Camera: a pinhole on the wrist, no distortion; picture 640 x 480 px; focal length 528.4 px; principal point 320.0 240.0 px. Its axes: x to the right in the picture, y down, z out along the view. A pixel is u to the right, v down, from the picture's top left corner.
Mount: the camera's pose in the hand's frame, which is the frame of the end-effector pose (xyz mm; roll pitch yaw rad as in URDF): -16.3 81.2 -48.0 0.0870 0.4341 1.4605
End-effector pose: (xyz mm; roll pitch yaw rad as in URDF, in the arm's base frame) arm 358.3 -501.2 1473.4 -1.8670 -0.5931 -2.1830
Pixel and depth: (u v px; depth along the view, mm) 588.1 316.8 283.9
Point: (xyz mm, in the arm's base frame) 283.2 -690.9 1170.2
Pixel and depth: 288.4 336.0 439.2
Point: 494.1 -791.6 1166.1
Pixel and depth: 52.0 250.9 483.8
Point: 659.9 -863.0 1315.3
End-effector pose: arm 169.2 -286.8 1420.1 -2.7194 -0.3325 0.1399
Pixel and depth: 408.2 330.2 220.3
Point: 237.3 -412.8 1212.7
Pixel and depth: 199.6 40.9 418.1
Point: 464.3 -228.5 1117.0
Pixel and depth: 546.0 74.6 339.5
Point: 439.6 -478.7 1175.4
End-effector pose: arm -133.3 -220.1 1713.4 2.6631 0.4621 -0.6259
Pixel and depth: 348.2 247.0 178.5
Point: -251.2 -375.4 1690.8
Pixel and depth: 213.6 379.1 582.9
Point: -609.5 -440.2 1426.4
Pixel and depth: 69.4 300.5 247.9
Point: -313.0 -307.5 1575.8
